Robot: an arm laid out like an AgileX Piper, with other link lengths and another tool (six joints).
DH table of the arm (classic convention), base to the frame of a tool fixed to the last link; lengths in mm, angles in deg. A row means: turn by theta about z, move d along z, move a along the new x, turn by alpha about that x. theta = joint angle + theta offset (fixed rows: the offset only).
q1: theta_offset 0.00; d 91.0; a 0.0; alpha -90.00
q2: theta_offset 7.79; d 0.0; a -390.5; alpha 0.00
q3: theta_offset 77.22; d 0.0; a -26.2; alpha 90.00
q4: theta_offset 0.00; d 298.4; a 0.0; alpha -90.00
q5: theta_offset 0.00; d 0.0; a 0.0; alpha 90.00
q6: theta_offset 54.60; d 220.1; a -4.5; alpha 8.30
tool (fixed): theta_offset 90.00; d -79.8; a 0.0; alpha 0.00
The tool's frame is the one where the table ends.
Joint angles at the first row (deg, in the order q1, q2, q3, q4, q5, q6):
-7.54 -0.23 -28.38 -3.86 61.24 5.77
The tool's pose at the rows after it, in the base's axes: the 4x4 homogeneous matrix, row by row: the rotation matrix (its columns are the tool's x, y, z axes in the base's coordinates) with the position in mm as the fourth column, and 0 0 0 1 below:
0.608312 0.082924 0.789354 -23.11; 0.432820 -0.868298 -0.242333 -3.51; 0.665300 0.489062 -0.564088 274.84; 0 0 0 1
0.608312 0.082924 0.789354 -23.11; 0.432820 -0.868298 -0.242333 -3.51; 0.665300 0.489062 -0.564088 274.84; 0 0 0 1
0.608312 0.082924 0.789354 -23.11; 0.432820 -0.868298 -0.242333 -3.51; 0.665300 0.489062 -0.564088 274.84; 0 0 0 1
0.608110 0.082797 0.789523 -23.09; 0.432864 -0.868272 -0.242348 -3.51; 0.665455 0.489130 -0.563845 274.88; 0 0 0 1
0.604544 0.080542 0.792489 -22.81; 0.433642 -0.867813 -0.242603 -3.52; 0.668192 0.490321 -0.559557 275.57; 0 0 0 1
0.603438 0.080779 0.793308 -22.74; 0.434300 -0.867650 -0.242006 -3.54; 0.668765 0.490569 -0.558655 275.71; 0 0 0 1
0.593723 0.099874 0.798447 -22.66; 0.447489 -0.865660 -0.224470 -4.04; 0.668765 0.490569 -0.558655 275.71; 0 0 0 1
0.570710 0.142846 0.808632 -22.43; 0.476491 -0.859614 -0.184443 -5.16; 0.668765 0.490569 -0.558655 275.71; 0 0 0 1
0.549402 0.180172 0.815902 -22.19; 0.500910 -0.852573 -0.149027 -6.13; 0.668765 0.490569 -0.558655 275.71; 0 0 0 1
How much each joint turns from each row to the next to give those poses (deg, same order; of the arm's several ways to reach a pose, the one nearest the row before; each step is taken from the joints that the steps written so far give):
0.00 0.00 0.00 -0.18 0.00 -0.05
0.00 0.00 0.00 0.00 0.00 0.00
0.00 0.00 0.00 0.00 0.00 0.00
0.00 0.00 0.00 0.00 -0.01 0.00
0.00 0.00 0.00 0.00 -0.30 0.00
0.05 0.00 0.00 0.00 -0.07 0.00
1.26 0.00 0.00 0.00 0.00 0.00
2.85 0.00 0.00 0.00 0.00 0.00
2.50 0.00 0.00 0.00 0.00 0.00

